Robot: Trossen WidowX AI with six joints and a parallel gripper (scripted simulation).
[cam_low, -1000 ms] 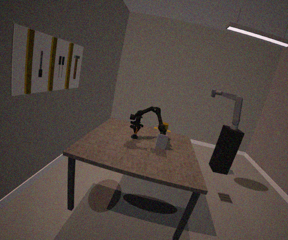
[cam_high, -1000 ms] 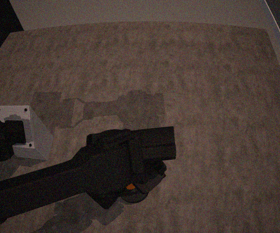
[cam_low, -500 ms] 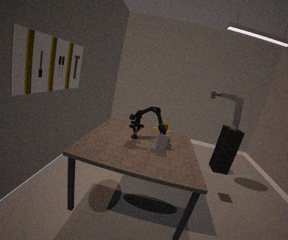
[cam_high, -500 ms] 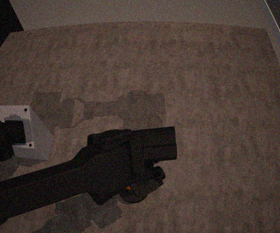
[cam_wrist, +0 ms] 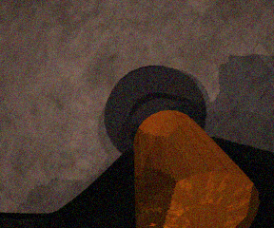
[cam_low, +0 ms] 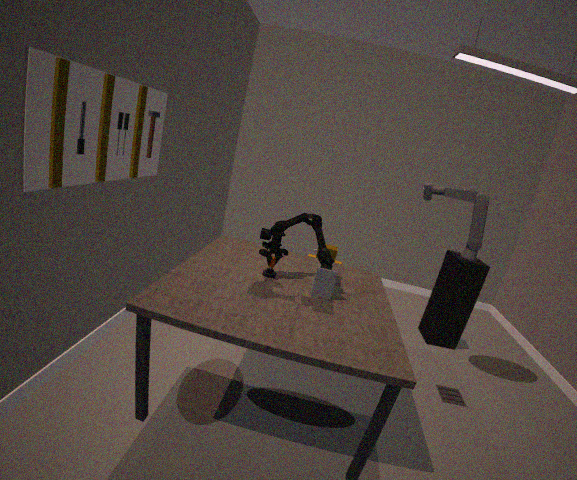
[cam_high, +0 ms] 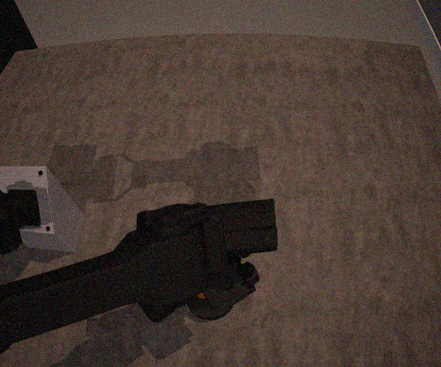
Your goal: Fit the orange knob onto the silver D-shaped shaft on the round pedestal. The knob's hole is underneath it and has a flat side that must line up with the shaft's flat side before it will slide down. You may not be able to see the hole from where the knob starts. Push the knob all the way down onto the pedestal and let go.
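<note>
The orange knob lies 3 cm above my gripper tip. Round my gripper tip: D-shaft pedestal (4 cm below).
</note>
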